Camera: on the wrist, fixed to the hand. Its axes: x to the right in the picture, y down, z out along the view.
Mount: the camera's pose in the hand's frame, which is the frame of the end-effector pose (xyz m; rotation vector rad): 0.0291 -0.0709 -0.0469 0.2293 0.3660 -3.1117
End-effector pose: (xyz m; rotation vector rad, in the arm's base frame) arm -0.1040 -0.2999 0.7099 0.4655 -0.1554 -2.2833
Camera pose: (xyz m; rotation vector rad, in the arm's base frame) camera -0.1529 -0.2709 0.6403 -0.4020 -0.3349 0.7514
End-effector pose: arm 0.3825 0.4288 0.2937 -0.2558 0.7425 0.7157
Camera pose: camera 0.4206 0.3699 0.2375 -0.8669 0.0121 -2.3664
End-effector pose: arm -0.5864 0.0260 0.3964 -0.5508 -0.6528 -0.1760
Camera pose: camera -0.5617 -0.0586 0.4140 -1.2014 0.5088 2.7959
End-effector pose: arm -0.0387 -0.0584 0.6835 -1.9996 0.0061 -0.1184
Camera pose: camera -0.0173 -0.0729 0.7696 0.1328 -2.4126 -1.9708
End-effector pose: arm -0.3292 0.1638 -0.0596 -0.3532 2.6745 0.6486
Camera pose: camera -0.3462 0.0756 -0.0602 -2.7723 -0.2501 -0.7701
